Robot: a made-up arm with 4 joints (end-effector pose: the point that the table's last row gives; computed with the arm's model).
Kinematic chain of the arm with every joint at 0, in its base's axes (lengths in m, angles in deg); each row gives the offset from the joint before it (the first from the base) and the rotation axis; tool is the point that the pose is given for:
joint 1: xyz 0 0 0.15 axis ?
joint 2: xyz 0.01 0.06 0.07 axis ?
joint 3: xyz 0.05 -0.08 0 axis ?
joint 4: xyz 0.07 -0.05 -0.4 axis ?
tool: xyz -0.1 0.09 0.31
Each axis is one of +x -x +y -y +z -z.
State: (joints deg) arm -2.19 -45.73 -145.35 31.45
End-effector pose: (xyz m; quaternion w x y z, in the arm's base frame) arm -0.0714 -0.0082 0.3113 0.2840 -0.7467 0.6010 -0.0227
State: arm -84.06 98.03 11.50 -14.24
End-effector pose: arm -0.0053 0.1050 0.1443 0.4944 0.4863 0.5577 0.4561
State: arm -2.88 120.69 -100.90 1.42
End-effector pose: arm 0.1541 0.1649 0.1925 0.3248 -0.3757 -0.6573 0.5668
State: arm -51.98 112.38 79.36 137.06
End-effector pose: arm -0.1107 0.1917 0.0846 0.3342 -0.8379 0.3147 -0.2953
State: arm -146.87 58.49 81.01 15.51
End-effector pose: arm 0.0352 0.0651 0.0944 0.0549 -0.6109 -0.6499 0.4488
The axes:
joint 1: -y
joint 2: +z
joint 3: +x
joint 4: +z

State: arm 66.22 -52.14 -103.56 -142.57
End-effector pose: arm -0.1192 -0.2347 0.2517 0.3709 0.1284 0.4238 0.8163
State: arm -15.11 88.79 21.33 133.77
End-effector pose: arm 0.2026 0.1795 0.0115 0.3443 -0.2899 0.1171 -0.8853
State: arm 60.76 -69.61 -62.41 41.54
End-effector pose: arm -0.1437 0.0101 0.0401 0.9320 -0.1478 -0.0510 -0.3271
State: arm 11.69 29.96 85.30 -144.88
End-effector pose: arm 0.2235 0.1903 0.1929 0.4625 0.0935 0.6330 -0.6137
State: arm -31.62 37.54 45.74 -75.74
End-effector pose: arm 0.1446 0.1972 0.1275 0.7493 0.1235 0.5495 -0.3483
